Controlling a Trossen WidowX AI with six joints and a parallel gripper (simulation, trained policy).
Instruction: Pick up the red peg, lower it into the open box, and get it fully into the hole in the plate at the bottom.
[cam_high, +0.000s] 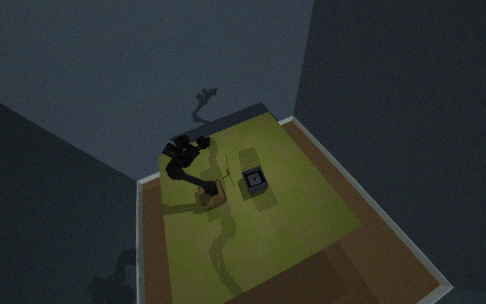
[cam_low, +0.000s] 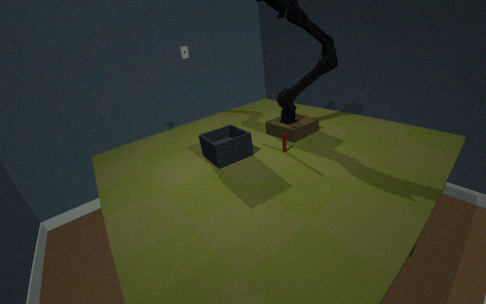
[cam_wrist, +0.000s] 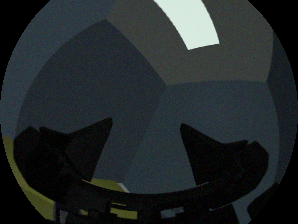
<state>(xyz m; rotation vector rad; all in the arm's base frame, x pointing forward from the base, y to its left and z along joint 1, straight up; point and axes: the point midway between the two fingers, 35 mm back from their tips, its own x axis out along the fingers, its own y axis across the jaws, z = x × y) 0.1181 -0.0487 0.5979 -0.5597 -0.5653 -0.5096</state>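
Now: the red peg 64 cm below my gripper tip, 19 cm to the left of it and 1 cm ahead of it. Round my gripper tip: dark blue box 65 cm below, 20 cm ahead, 4 cm to the left; light grey plate 64 cm below, 20 cm ahead, 4 cm to the left.
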